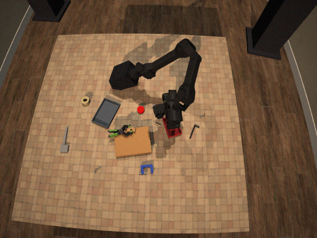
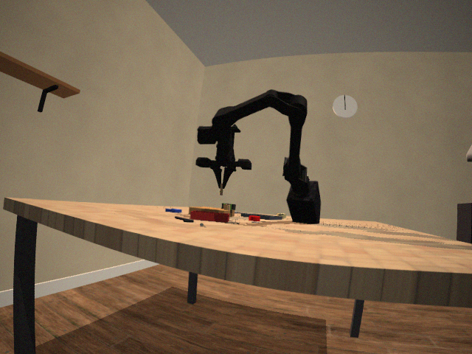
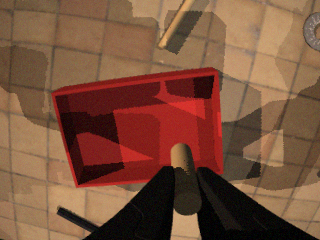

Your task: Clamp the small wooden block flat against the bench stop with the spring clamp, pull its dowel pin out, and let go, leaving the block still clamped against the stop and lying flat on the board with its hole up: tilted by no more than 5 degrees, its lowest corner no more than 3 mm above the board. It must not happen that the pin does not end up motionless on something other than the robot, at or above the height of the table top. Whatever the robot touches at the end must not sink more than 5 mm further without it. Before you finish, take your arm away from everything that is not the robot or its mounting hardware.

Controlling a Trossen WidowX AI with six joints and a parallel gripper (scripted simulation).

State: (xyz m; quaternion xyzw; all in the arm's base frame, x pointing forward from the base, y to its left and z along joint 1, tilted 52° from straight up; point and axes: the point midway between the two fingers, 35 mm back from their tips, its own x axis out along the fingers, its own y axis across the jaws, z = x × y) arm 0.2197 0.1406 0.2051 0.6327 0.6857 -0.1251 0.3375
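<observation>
The red bin is 2 cm ahead of my hand, 2 cm to the left of it and 14 cm below it. Also, from my hand: dowel pin: 4 cm below; small wooden block: 9 cm ahead, 20 cm to the right, 10 cm below; red knob: 5 cm behind, 18 cm to the right, 13 cm below.
</observation>
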